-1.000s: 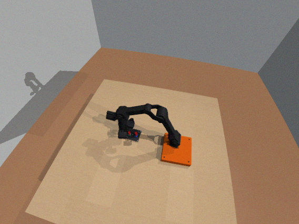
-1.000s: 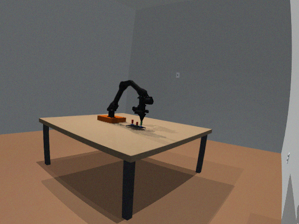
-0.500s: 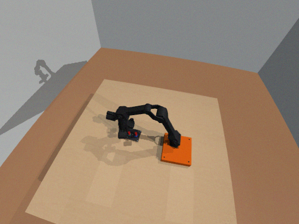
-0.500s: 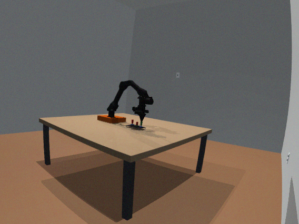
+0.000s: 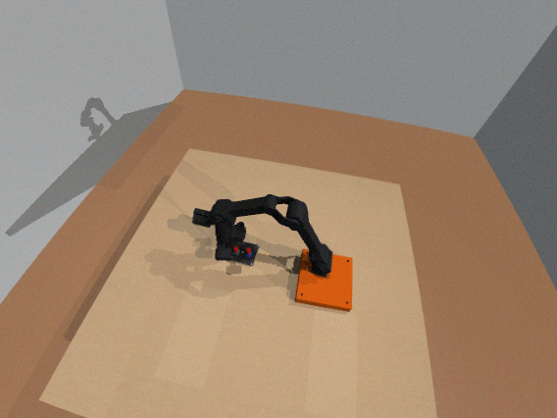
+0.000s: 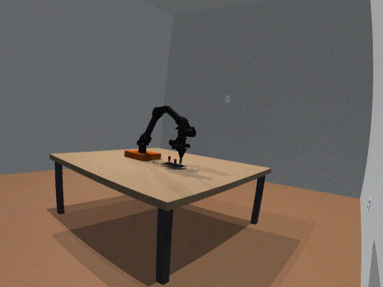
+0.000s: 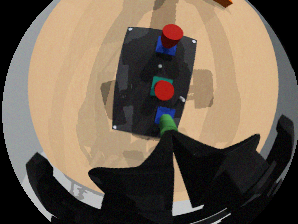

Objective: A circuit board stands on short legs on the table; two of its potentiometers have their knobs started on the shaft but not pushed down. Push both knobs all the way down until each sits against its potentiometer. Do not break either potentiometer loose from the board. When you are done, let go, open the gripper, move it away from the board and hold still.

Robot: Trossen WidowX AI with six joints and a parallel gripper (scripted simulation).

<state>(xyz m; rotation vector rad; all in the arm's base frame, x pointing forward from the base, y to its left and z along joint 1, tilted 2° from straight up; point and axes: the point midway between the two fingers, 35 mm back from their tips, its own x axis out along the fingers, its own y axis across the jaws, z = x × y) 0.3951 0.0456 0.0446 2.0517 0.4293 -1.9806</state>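
Right now the green knob is 1 cm below my gripper tip. Round my gripper tip: red knob 9 cm behind, 2 cm to the right, 2 cm below.
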